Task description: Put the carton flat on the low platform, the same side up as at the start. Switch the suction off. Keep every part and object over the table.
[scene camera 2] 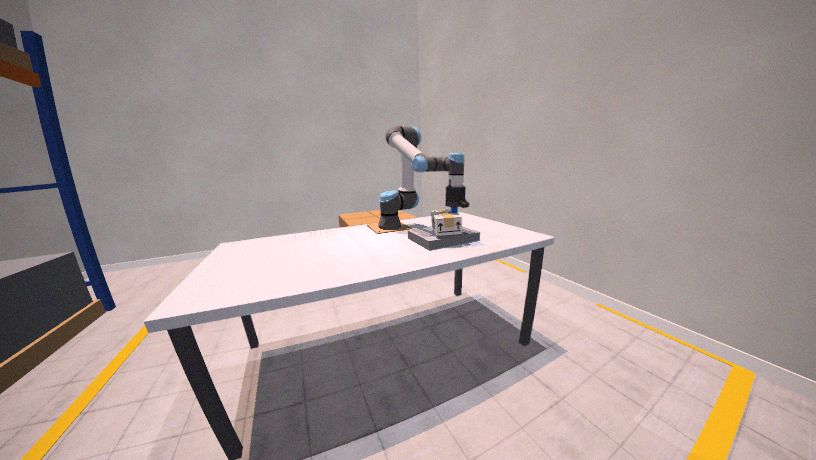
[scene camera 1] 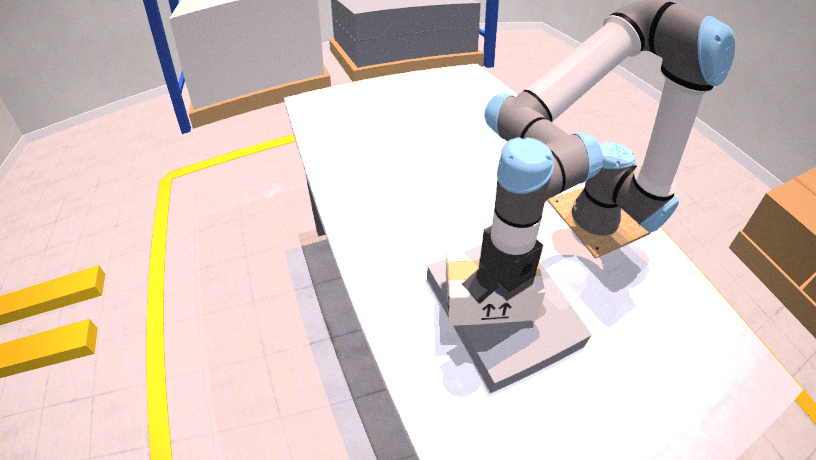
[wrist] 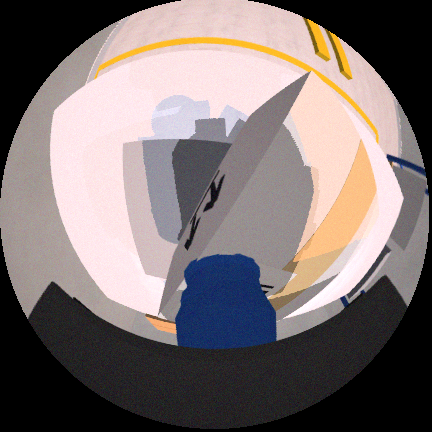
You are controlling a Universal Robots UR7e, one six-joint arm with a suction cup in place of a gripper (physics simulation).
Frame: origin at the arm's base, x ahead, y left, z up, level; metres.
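Where they show: end effector, tool point: (scene camera 2: 454,214) (wrist: 216,259); arm's base, origin of the base link: (scene camera 2: 389,226) (scene camera 1: 596,216).
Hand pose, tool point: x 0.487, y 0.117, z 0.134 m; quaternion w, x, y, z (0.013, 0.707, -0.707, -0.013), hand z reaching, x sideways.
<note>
Things, the pixels of their centre, and the offset from my tool point. Level surfaces: height alone.
- white carton, body centre: (wrist: 270,243) (scene camera 1: 493,283) (scene camera 2: 445,221) dx -0.020, dy -0.046, dz -0.033 m
- low grey platform, body centre: (wrist: 233,229) (scene camera 1: 508,307) (scene camera 2: 443,235) dx -0.062, dy -0.025, dz -0.120 m
- white table, its level: dz -0.144 m
The white carton (scene camera 1: 468,310) (scene camera 2: 448,225) (wrist: 260,200), with tan tape and black arrows, is over the low grey platform (scene camera 1: 554,342) (scene camera 2: 420,235) (wrist: 134,200), near one edge. It looks level in scene camera 2, and the arrows on its sides point up. Its lower edge is at or very close to the platform top; I cannot tell whether it touches. A dark shadow lies on the platform beside it. My gripper's blue suction cup (scene camera 1: 498,293) (scene camera 2: 454,210) (wrist: 225,280) is on the carton's top face and holds it. The dark gripper body hides part of the top.
The platform stands on the white table (scene camera 1: 371,142) (scene camera 2: 285,262). The arm's base is on a wooden plate (scene camera 1: 622,240) (scene camera 2: 377,228) beside the platform. Blue racks with pallet loads (scene camera 1: 251,57) stand past the table's far end, and brown boxes (scene camera 1: 782,234) stand off to the right.
</note>
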